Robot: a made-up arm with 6 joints. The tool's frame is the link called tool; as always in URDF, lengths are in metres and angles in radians. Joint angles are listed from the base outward.
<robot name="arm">
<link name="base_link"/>
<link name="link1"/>
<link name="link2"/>
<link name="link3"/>
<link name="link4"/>
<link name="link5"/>
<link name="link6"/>
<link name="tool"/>
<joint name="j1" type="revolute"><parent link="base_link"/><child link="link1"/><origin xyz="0 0 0.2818"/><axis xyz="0 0 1"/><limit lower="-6.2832" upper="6.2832"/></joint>
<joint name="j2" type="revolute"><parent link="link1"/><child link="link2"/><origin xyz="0 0 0"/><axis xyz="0 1 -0.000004"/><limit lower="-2.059" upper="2.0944"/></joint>
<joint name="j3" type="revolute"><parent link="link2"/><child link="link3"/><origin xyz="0.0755 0 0.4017"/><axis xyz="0 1 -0.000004"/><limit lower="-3.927" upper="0.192"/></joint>
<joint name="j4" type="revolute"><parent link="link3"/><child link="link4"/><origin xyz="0.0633 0 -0.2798"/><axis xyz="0 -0.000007 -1"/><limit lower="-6.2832" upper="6.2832"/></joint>
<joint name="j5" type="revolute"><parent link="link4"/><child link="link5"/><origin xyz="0 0 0"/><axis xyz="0 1 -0.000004"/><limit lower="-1.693" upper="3.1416"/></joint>
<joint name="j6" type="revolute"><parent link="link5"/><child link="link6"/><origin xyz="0.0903 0 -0.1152"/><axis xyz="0 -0.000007 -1"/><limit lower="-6.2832" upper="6.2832"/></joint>
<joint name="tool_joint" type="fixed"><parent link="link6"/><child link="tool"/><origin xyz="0 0 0" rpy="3.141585 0 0"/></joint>
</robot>
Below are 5 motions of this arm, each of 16 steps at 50 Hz.
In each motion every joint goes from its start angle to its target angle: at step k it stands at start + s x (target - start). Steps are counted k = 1, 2, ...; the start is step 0. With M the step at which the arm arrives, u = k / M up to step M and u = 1 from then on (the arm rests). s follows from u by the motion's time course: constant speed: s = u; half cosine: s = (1 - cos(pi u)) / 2; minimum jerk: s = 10 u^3 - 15 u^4 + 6 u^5.
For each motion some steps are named. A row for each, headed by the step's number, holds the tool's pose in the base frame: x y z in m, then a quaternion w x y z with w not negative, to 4 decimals.
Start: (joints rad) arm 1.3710 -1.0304 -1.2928 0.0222 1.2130 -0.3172
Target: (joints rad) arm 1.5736 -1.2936 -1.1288 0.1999 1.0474 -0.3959
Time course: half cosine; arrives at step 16
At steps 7, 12, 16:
7: -0.0113 -0.0410 0.8080 0.3385 -0.5023 -0.6478 -0.4620
12: -0.0123 -0.0854 0.7901 0.4097 -0.4338 -0.6508 -0.4694
16: -0.0106 -0.0993 0.7834 0.4326 -0.4117 -0.6497 -0.4704

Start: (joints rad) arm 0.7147 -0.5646 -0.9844 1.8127 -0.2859 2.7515
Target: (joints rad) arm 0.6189 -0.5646 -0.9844 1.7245 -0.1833 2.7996
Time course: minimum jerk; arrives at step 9
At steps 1, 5, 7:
1: 0.2378 0.0530 0.6885 0.4083 0.3440 0.6524 0.5379
5: 0.2437 0.0470 0.6954 0.4186 0.3342 0.6479 0.5416
7: 0.2467 0.0437 0.6990 0.4237 0.3288 0.6463 0.5428

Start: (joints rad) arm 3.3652 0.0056 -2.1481 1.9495 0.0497 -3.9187
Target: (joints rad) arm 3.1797 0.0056 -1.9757 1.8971 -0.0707 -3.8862
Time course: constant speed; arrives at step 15
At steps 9, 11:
9: -0.4213 0.0404 0.8887 0.5006 0.4518 -0.2715 -0.6868
11: -0.4236 0.0524 0.8803 0.4833 0.4557 -0.2880 -0.6898

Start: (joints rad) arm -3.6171 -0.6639 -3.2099 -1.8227 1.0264 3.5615
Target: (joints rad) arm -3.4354 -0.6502 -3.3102 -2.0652 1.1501 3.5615
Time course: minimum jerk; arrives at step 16
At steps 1, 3, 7, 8, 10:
1: 0.4884 -0.1948 0.9036 0.5205 0.1826 0.5879 0.5917
3: 0.4913 -0.1906 0.9016 0.5171 0.1824 0.5933 0.5894
7: 0.5113 -0.1600 0.8868 0.4917 0.1801 0.6314 0.5719
8: 0.5176 -0.1491 0.8814 0.4827 0.1788 0.6445 0.5654
10: 0.5290 -0.1277 0.8707 0.4648 0.1757 0.6696 0.5521

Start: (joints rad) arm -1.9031 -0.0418 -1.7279 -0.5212 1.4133 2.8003
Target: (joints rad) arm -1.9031 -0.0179 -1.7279 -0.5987 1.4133 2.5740
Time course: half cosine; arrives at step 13
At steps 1, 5, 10, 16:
1: -0.1914 -0.4023 0.7401 0.1588 -0.6720 -0.6727 0.2659
5: -0.1944 -0.4046 0.7380 0.1802 -0.6459 -0.6944 0.2611
10: -0.1996 -0.4087 0.7343 0.2179 -0.5970 -0.7306 0.2495
16: -0.2008 -0.4097 0.7335 0.2264 -0.5856 -0.7384 0.2464

